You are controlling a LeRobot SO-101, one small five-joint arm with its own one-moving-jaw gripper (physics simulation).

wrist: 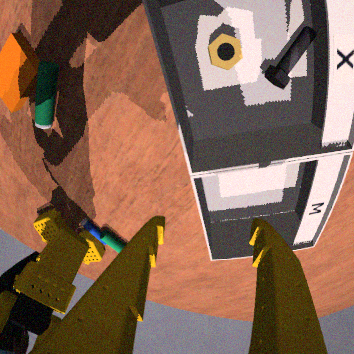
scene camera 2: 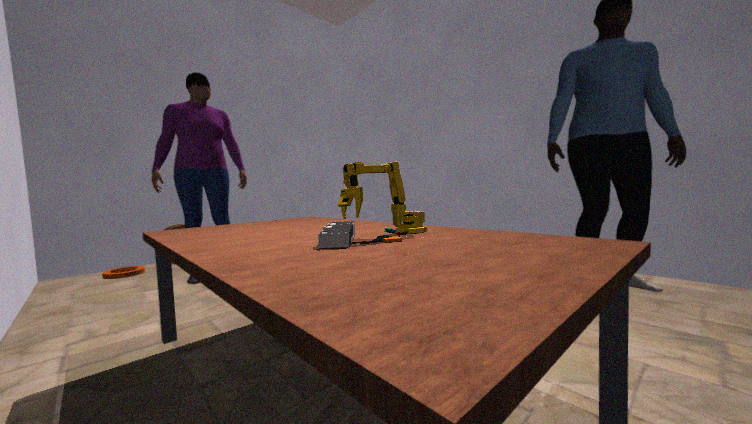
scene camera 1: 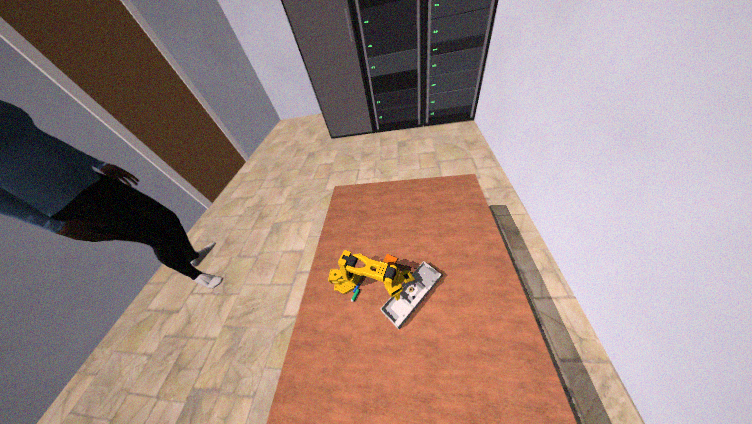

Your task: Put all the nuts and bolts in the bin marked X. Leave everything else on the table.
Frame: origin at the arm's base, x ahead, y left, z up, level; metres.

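Where they show: end effector, tool point: (wrist: 163,226) (scene camera 2: 356,216) (scene camera 1: 391,288); arm's base, origin of the base link: (wrist: 73,228) (scene camera 2: 407,232) (scene camera 1: 350,280).
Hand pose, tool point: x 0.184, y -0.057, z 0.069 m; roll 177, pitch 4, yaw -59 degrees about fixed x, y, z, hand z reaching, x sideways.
Note:
Each offset is from my tool point to the top centre of the thing. "pt": to the spot under its first point. Level surfaces: height alone.
A row of joined grey bins @[dx +0.074, dy +0.001, dz -0.022 m] (scene camera 1: 401,307) (scene camera 2: 334,239) stands on the table. In the wrist view, the bin marked X @[pt dx +0.084, dy -0.032, dz -0.027 m] (wrist: 336,100) holds a brass hex nut @[dx +0.070, dy +0.016, dz -0.053 m] (wrist: 215,52) and a black bolt @[dx +0.093, dy -0.013, dz -0.048 m] (wrist: 296,54), which lies tilted on its floor beside the nut. The nut also shows small in scene camera 1. The bin marked M @[pt dx +0.027, dy -0.096, dz -0.027 m] (wrist: 306,227) adjoins it and looks empty where its floor shows. My gripper (scene camera 2: 351,216) (wrist: 209,222) is open and empty, pointing down above the bins, with a wide gap between its jaws. No nut or bolt shows on the visible table.
An orange block @[dx -0.013, dy +0.148, dz -0.059 m] (scene camera 1: 390,258) (scene camera 2: 392,239) (wrist: 11,72) lies on the table @[dz -0.069 m] (scene camera 1: 431,368) (scene camera 2: 447,305), with a dark green cylinder @[dx -0.015, dy +0.110, dz -0.054 m] (wrist: 46,95) beside it. A blue and green piece @[dx -0.154, dy -0.006, dz -0.054 m] (scene camera 1: 355,293) (wrist: 112,240) lies near the arm's base (scene camera 1: 342,281) (scene camera 2: 413,221).

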